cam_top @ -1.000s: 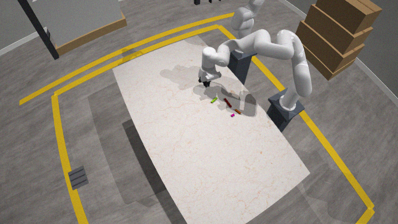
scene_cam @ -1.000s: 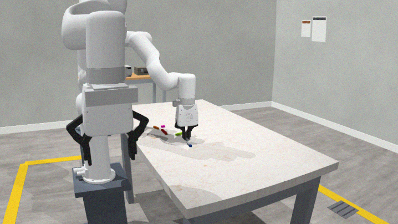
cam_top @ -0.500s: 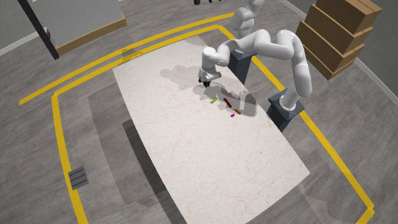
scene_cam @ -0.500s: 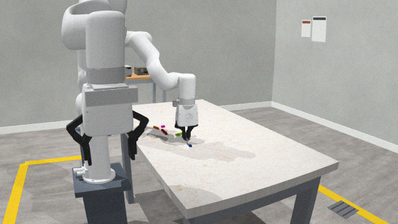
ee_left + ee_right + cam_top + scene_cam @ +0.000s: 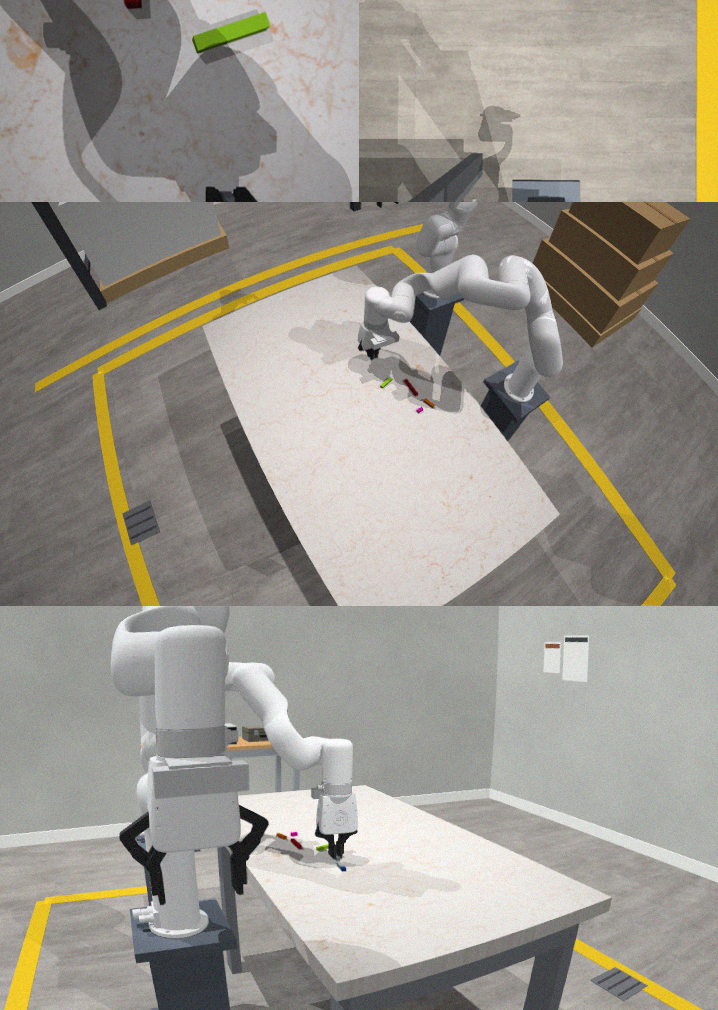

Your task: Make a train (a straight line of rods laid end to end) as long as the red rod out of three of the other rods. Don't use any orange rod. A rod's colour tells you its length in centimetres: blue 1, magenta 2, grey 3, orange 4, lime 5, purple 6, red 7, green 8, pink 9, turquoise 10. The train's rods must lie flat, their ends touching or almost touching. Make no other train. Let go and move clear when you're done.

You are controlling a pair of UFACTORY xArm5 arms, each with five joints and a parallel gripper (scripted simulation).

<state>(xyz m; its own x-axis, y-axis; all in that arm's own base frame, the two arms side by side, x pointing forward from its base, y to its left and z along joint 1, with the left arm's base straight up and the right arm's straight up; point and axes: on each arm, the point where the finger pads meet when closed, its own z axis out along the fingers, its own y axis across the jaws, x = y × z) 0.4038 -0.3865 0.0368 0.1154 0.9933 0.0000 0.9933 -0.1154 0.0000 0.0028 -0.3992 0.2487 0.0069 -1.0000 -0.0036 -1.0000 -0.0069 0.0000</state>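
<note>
Right now the blue rod is 6 cm to the right of my left hand and 3 cm below it. Also, from my left hand: lime rod 1 cm ahead, 11 cm to the left, 3 cm below; then red rod 6 cm behind, 17 cm to the left, 3 cm below; then magenta rod 4 cm behind, 26 cm to the left, 3 cm below.
</note>
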